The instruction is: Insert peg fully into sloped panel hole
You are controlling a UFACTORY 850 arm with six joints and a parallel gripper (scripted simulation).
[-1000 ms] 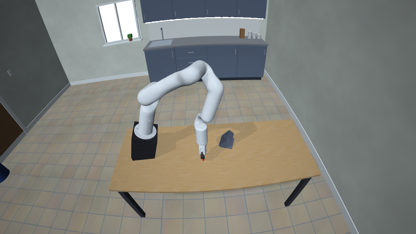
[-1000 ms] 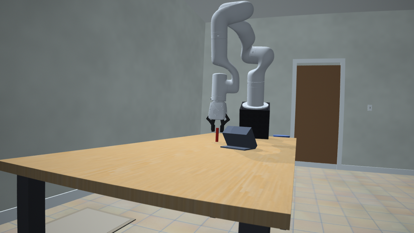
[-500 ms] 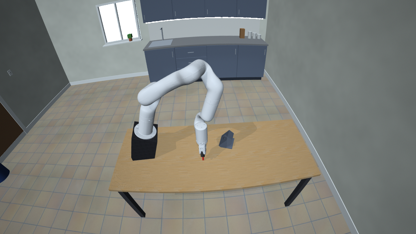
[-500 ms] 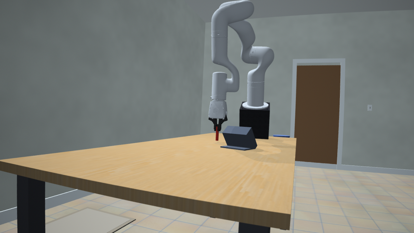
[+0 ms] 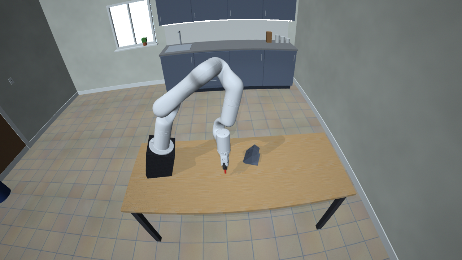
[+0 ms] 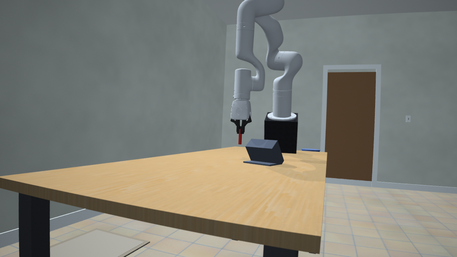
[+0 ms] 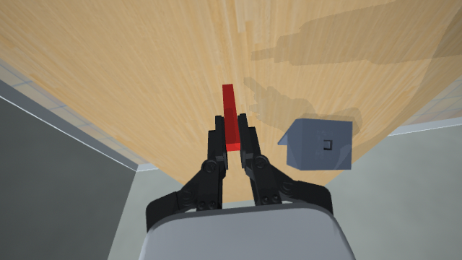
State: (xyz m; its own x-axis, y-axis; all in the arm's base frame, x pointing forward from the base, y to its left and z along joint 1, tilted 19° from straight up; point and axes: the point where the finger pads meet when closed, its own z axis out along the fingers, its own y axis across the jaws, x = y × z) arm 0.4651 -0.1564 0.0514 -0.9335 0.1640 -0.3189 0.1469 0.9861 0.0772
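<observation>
Now: hand 240 mm short of the flat panel foot, 160 mm to the right of it and 140 mm above it. Also, from my hand: red peg: 40 mm below.
</observation>
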